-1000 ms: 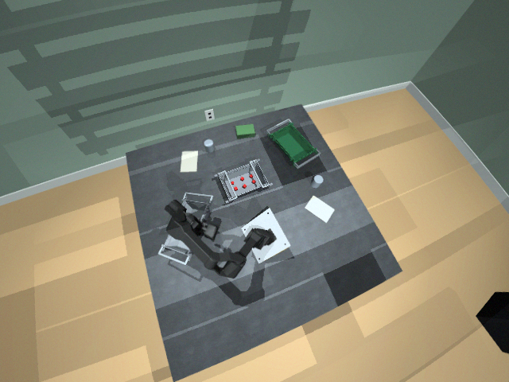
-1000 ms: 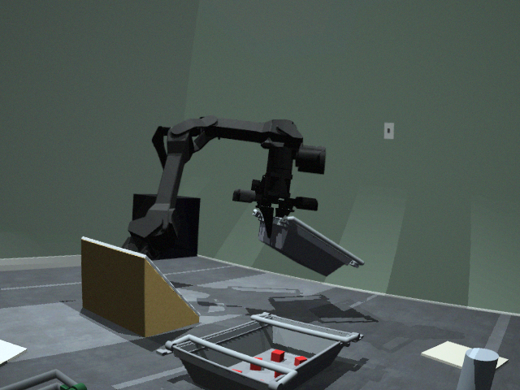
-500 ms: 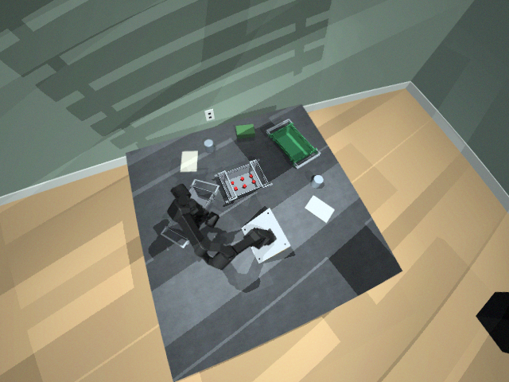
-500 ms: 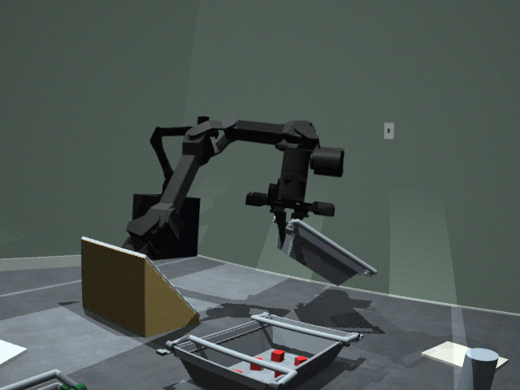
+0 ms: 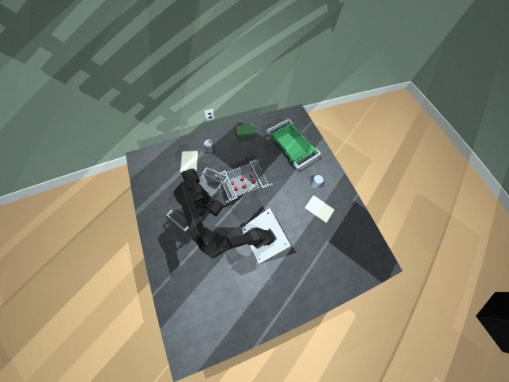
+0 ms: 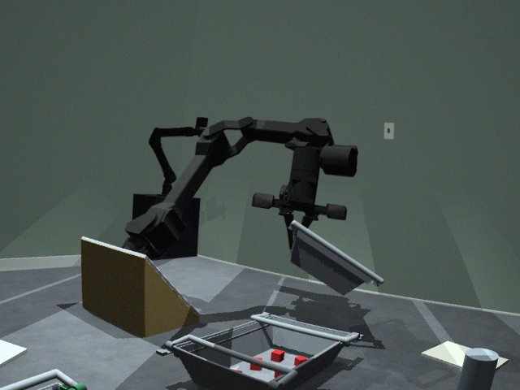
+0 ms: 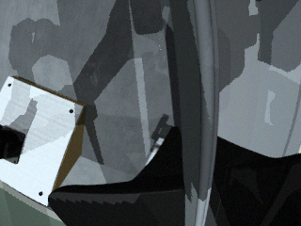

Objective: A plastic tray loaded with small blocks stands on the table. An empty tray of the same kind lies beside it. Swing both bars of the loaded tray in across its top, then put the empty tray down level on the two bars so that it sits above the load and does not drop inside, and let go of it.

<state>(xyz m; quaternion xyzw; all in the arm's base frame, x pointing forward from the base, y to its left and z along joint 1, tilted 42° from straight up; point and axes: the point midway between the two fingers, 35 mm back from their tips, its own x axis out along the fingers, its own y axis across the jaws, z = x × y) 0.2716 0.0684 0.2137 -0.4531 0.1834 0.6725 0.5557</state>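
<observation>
The grey tray lies 7 cm ahead of my gripper tip and 3 cm to the left of it. The rest, counted from my gripper tip: green block: 42 cm ahead, 45 cm to the right, 15 cm below.
</observation>
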